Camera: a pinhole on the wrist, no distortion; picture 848 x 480 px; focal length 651.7 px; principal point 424.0 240.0 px. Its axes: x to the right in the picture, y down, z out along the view. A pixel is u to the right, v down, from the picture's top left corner.
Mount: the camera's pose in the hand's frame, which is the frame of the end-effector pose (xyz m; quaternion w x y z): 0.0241 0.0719 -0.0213 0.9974 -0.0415 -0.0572 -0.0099
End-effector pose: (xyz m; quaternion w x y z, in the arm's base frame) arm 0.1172 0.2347 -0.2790 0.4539 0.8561 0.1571 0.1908
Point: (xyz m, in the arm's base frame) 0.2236 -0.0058 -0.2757
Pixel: 399.4 369.7
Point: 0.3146 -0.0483 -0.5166
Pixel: 473.3 34.1
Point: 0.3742 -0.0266 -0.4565
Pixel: 588.0 98.7
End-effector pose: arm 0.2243 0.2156 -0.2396 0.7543 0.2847 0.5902 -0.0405
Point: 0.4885 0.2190 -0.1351
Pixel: 400.2 367.1
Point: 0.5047 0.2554 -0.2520
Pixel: 722.2 376.6
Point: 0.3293 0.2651 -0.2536
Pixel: 767.1 236.0
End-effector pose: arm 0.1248 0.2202 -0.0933 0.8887 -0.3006 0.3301 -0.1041
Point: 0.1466 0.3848 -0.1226
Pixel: outside the picture
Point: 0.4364 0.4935 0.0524
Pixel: 545.4 268.2
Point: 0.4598 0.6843 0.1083
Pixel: 436.1 375.9
